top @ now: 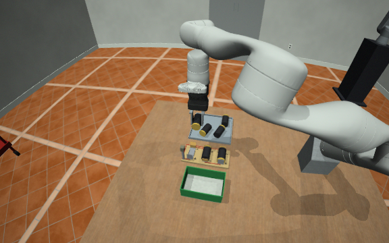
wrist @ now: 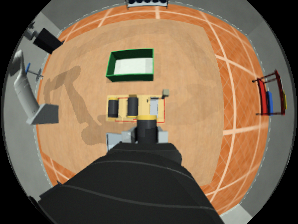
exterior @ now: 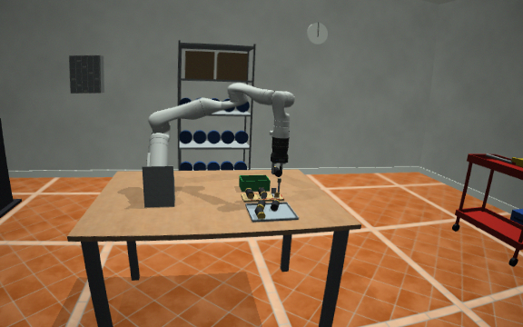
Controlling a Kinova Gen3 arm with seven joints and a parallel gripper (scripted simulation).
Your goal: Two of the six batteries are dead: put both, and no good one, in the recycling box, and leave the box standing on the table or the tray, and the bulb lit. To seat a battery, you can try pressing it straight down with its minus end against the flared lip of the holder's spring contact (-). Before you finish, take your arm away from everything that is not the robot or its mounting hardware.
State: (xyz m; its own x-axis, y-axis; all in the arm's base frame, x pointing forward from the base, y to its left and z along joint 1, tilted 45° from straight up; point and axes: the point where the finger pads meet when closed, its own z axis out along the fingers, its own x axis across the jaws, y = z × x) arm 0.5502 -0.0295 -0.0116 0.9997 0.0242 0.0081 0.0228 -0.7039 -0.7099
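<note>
Right now the grey tray is 150 mm below my hand, 120 mm to the right of it and 50 mm behind it. Also, from my hand: green recycling box: 200 mm to the left, 140 mm below, 60 mm behind.
</note>
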